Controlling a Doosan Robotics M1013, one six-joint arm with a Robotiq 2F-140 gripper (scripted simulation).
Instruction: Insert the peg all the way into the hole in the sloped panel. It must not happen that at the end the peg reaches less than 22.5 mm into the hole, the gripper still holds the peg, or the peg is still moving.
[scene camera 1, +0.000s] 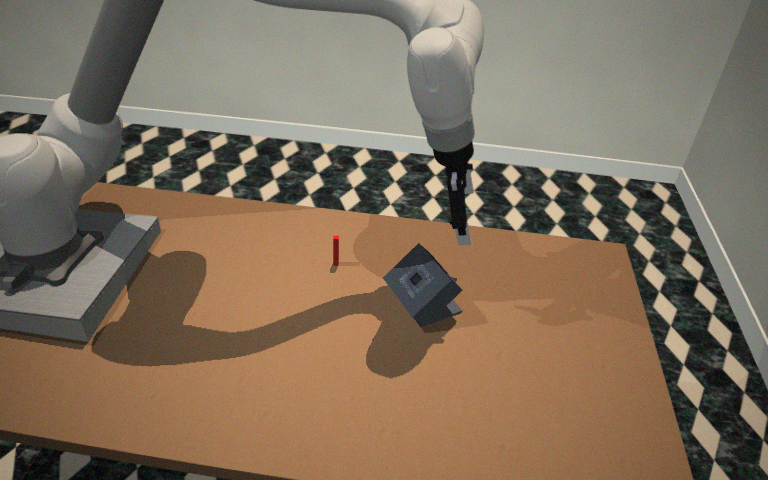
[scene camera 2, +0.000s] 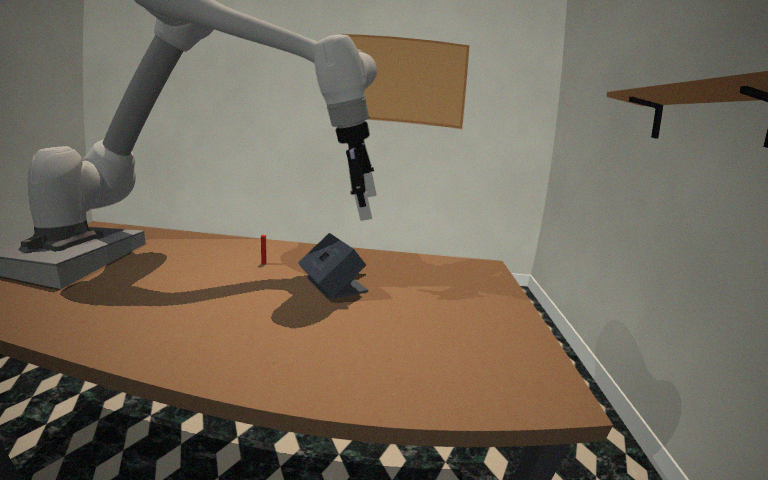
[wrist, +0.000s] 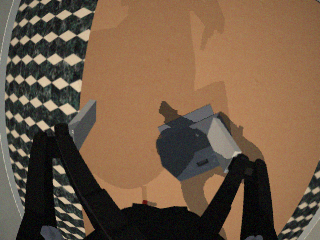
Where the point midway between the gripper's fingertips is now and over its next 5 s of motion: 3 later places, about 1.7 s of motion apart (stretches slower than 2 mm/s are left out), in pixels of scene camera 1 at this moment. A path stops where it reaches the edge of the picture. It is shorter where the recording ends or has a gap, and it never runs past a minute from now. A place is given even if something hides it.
My gripper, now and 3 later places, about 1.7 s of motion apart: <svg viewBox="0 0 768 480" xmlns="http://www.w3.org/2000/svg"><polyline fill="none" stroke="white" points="466,217 336,231 336,247 336,243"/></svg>
